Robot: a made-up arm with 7 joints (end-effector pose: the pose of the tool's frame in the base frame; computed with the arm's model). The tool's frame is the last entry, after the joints. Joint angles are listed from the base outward.
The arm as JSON. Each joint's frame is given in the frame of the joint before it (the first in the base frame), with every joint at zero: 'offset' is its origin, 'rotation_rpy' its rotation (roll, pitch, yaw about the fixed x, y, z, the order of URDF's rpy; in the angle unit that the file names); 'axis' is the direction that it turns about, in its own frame. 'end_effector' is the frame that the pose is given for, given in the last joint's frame.
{
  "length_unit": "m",
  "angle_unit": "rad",
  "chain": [
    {
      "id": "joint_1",
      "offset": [
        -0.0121,
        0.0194,
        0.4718
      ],
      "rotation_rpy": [
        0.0,
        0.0,
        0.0
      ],
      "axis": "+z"
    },
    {
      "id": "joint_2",
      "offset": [
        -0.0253,
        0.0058,
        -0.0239
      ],
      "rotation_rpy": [
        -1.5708,
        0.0,
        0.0
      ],
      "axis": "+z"
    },
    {
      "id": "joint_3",
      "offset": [
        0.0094,
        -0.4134,
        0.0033
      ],
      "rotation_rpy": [
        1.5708,
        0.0,
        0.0
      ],
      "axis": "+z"
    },
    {
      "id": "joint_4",
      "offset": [
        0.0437,
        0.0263,
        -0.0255
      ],
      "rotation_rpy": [
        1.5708,
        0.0,
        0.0
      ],
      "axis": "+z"
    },
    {
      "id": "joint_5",
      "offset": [
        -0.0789,
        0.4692,
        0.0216
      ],
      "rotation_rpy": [
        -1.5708,
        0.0,
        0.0
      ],
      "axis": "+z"
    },
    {
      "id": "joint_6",
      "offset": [
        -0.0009,
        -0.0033,
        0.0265
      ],
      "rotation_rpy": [
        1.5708,
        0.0,
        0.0
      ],
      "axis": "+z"
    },
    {
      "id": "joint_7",
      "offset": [
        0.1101,
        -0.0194,
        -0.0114
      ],
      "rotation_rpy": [
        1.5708,
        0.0,
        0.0
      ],
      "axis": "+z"
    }
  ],
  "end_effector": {
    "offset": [
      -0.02,
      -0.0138,
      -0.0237
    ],
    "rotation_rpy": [
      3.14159,
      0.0,
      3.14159
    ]
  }
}
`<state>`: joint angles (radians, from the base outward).
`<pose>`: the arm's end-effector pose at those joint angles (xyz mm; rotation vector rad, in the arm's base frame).
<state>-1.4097 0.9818 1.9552 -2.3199 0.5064 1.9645 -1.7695</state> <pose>499.3 165.6 627.1 0.7226 1.1905 -0.7089</pose>
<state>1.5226 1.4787 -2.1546 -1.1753 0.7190 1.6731 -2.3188</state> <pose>477.7 635.6 832.8 -0.4865 -1.0850 -0.6421</pose>
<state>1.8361 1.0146 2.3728 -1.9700 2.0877 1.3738 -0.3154</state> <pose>-418.6 -136.2 954.4 2.7106 1.0392 -1.0038</pose>
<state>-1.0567 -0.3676 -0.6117 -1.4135 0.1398 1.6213 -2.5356</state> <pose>-203.4 -385.4 1169.0 0.0543 -0.7660 -2.1803</pose>
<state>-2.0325 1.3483 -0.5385 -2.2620 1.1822 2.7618 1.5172</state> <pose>-430.3 -27.1 57.3 0.5498 0.3470 -1.8914</pose>
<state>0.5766 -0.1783 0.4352 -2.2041 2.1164 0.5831 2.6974</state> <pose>169.9 547.5 695.1 2.0112 1.5773 1.2028</pose>
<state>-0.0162 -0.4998 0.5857 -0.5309 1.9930 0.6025 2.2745</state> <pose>-369.6 234.8 1349.8 -0.6273 0.1968 -2.9181</pose>
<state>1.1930 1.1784 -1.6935 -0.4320 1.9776 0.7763 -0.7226</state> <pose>469.9 752.8 768.4 -0.4140 0.4223 -1.3841</pose>
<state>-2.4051 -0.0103 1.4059 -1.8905 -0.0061 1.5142 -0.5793</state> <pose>355.0 -489.5 729.2 0.3815 -0.3527 2.6781</pose>
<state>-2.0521 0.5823 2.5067 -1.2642 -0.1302 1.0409 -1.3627</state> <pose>344.0 -81.4 1197.8 0.3433 0.1178 -1.3514</pose>
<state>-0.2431 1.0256 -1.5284 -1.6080 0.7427 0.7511 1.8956</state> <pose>200.8 -670.5 550.2 0.8749 0.3087 -0.6459</pose>
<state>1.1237 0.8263 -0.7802 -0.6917 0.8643 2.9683 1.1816</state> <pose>479.4 584.3 958.1 -0.8872 -1.7161 1.7425</pose>
